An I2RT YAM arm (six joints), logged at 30 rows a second.
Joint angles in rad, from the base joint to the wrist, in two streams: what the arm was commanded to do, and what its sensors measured. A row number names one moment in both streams.
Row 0, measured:
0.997, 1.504, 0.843, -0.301, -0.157, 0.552
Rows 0 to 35, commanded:
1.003, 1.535, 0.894, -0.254, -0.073, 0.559
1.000, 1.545, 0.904, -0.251, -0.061, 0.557
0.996, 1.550, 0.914, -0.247, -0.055, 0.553
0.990, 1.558, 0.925, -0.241, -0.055, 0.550
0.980, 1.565, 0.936, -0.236, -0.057, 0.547
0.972, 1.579, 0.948, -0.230, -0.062, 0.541
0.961, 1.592, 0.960, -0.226, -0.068, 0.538
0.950, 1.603, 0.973, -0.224, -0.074, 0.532
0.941, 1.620, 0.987, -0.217, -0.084, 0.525
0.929, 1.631, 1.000, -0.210, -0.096, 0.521
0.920, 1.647, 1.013, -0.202, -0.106, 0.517
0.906, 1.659, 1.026, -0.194, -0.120, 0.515
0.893, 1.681, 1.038, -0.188, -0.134, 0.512
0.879, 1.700, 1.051, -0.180, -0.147, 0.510
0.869, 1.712, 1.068, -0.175, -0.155, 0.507
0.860, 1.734, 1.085, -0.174, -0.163, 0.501
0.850, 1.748, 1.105, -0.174, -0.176, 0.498
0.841, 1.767, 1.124, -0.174, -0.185, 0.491
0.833, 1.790, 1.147, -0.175, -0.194, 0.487
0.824, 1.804, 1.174, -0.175, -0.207, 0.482
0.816, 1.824, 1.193, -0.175, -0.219, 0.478
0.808, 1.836, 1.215, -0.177, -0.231, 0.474
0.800, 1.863, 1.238, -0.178, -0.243, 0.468
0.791, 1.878, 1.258, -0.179, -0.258, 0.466
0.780, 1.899, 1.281, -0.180, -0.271, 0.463
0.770, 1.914, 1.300, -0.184, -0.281, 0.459
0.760, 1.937, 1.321, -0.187, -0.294, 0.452
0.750, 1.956, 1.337, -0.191, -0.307, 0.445
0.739, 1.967, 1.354, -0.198, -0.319, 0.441
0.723, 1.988, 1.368, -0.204, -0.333, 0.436
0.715, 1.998, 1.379, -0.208, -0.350, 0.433
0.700, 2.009, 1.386, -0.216, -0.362, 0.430
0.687, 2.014, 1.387, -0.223, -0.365, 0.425
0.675, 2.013, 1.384, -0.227, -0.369, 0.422
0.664, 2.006, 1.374, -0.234, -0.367, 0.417
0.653, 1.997, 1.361, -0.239, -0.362, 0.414
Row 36, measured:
0.698, 1.992, 1.368, -0.196, -0.329, 0.444
